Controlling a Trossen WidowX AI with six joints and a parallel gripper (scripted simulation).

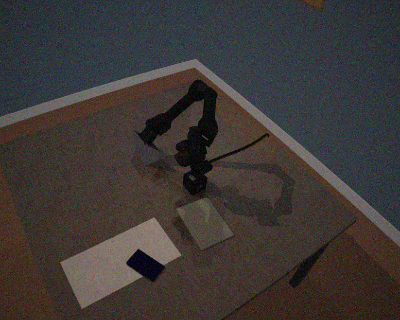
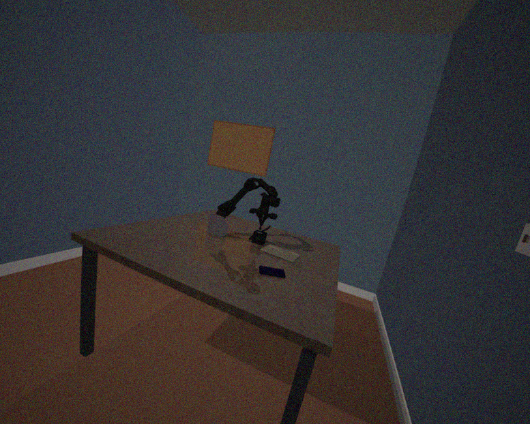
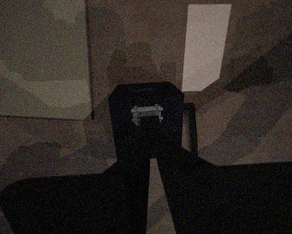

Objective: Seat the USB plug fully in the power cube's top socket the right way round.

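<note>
The socket lies 6 cm below my gripper tip. Round my gripper tip: beige pad 18 cm ahead, 12 cm below, 6 cm to the right; dark blue card 37 cm to the right, 22 cm ahead, 12 cm below.
</note>
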